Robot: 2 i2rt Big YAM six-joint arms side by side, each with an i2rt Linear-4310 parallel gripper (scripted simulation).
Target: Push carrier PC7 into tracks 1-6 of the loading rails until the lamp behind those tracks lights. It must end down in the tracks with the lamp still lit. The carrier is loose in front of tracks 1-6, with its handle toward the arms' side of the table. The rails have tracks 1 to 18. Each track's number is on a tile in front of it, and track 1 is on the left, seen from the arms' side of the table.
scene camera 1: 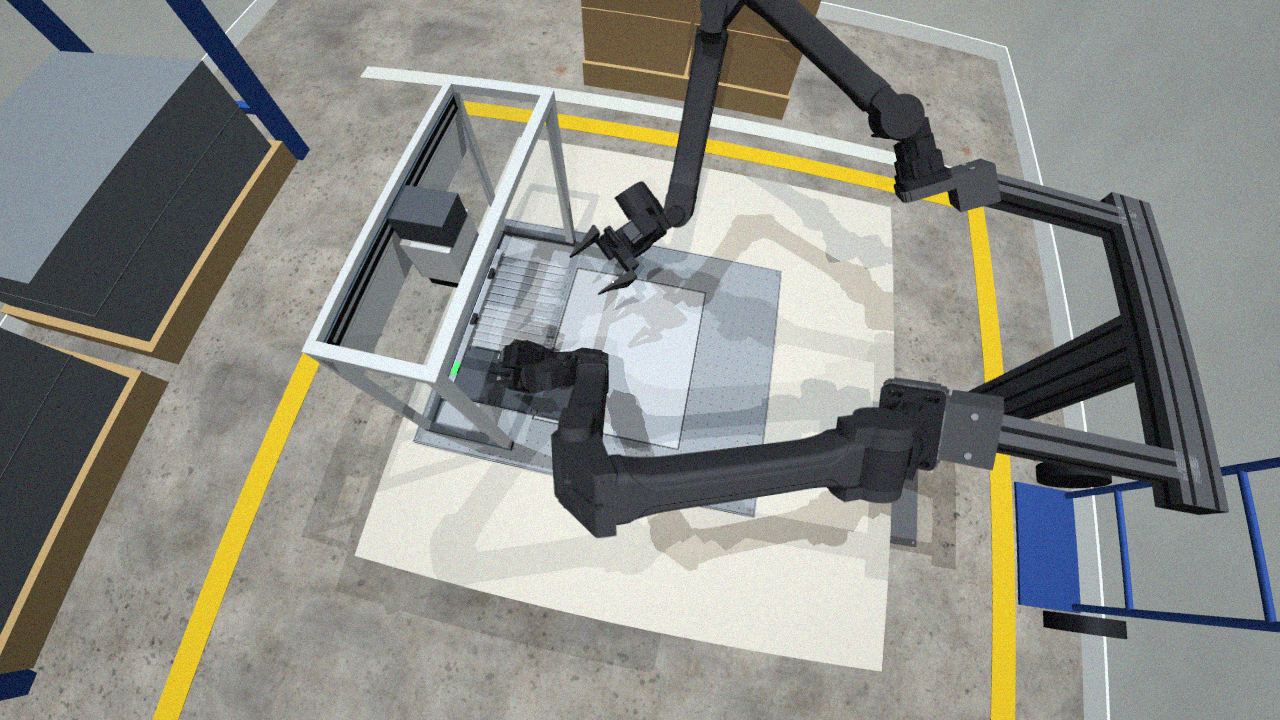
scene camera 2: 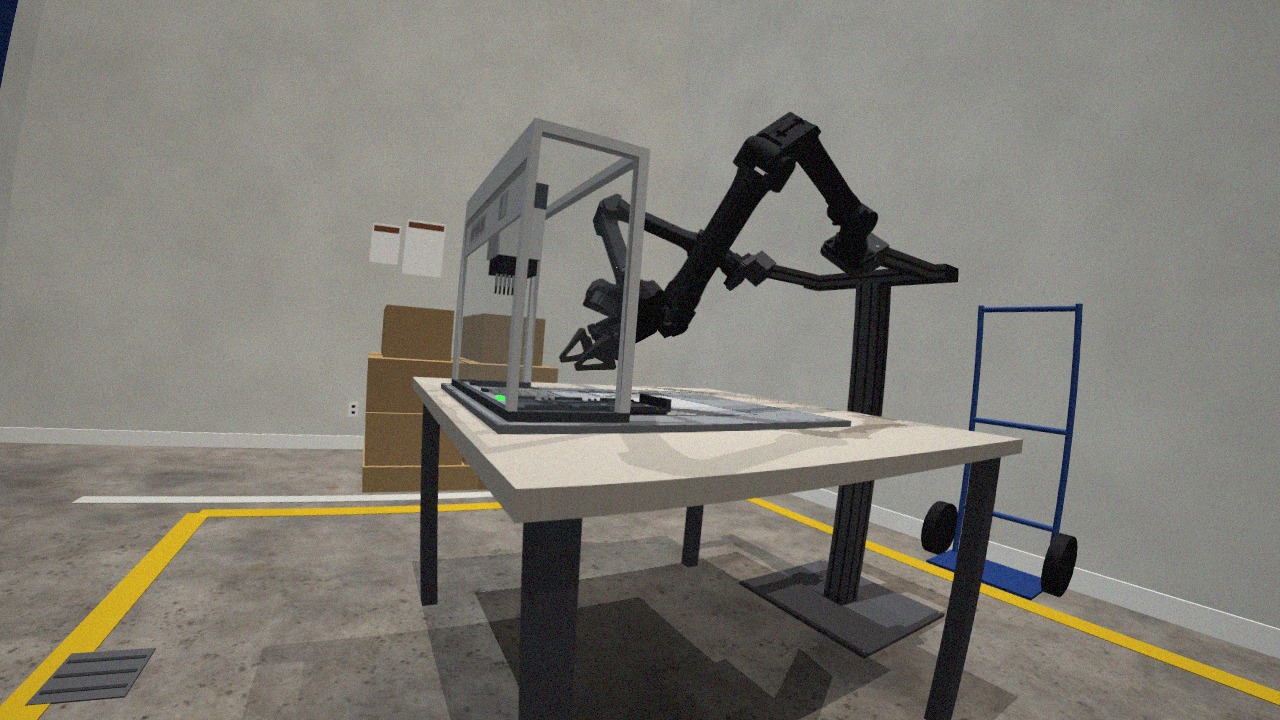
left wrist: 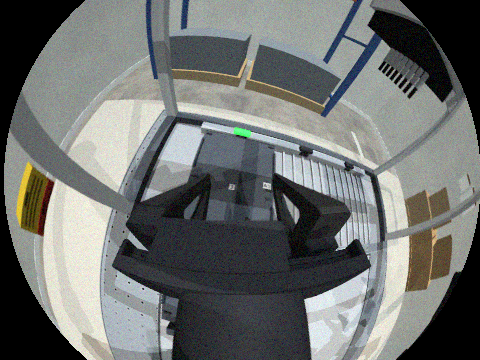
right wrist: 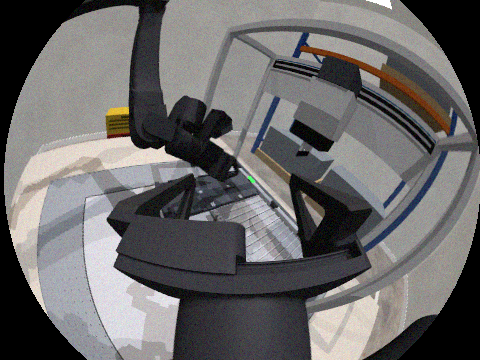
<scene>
A carrier PC7 shows in scene camera 1, in scene camera 2 [648, 404], in the left wrist view and in the right wrist view [210, 193]. The same spot on the carrier PC7: [left wrist: 241, 170] is [scene camera 1: 487, 371].
</scene>
